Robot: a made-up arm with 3 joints.
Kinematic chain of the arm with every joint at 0, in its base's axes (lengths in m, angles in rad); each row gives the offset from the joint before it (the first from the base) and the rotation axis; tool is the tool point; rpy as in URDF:
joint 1: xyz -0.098 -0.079 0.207 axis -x
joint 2: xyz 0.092 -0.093 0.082 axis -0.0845 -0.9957 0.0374
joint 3: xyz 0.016 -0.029 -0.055 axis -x
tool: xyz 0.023 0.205 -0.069 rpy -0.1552 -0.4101 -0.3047
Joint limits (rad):
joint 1: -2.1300..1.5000
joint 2: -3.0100..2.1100
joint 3: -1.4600..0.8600
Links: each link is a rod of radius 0.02 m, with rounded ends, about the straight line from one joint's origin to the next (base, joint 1, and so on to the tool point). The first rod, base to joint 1, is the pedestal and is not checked.
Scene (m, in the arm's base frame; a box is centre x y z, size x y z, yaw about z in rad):
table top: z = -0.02
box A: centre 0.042 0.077 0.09 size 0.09 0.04 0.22 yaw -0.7
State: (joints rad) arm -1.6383 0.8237 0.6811
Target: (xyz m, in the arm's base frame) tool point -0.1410 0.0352 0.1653
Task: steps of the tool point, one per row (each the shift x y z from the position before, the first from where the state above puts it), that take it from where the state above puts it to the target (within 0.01 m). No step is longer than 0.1 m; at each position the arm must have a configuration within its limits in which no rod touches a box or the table.
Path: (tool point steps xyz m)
1: -0.0523 0.0249 0.0415
2: -0.0544 -0.0047 0.0379
3: -0.0482 -0.0288 0.0250
4: -0.0357 -0.0434 0.0066
5: -0.0405 0.0701 -0.0157
6: -0.0505 0.0420 -0.0546
7: -0.0538 -0.0044 -0.0701

